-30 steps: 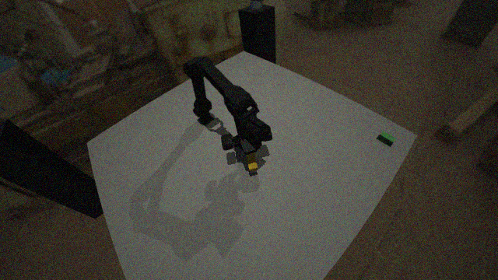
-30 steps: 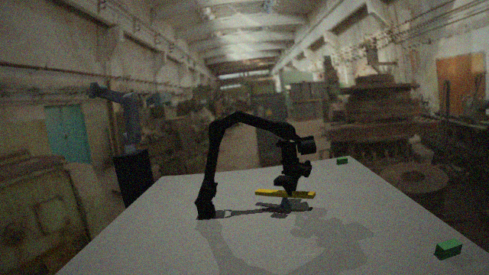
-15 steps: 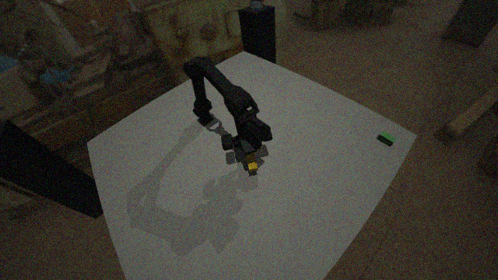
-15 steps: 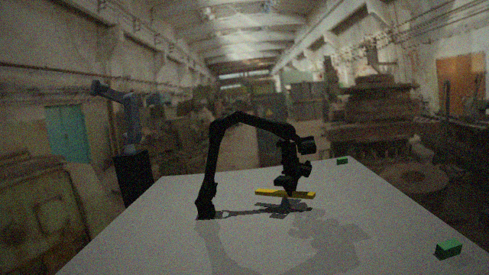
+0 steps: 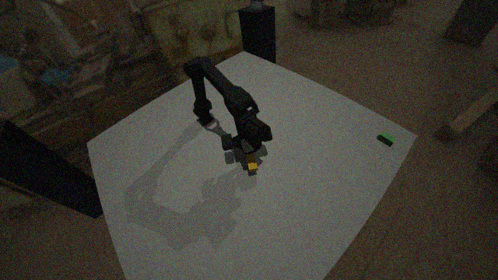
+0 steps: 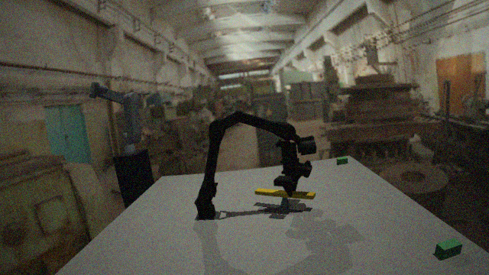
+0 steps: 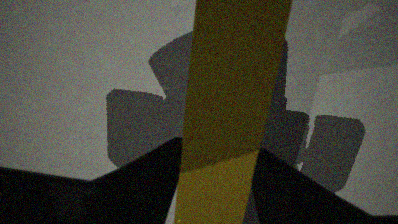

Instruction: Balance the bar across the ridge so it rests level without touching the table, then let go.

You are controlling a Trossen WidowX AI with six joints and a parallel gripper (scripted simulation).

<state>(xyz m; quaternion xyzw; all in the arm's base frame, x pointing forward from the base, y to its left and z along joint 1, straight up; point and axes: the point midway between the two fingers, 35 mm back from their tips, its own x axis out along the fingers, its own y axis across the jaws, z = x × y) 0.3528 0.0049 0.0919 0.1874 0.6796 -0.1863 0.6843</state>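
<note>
Right now my gripper tip is 30 mm past the yellow bar and 20 mm to the right of it.
</note>
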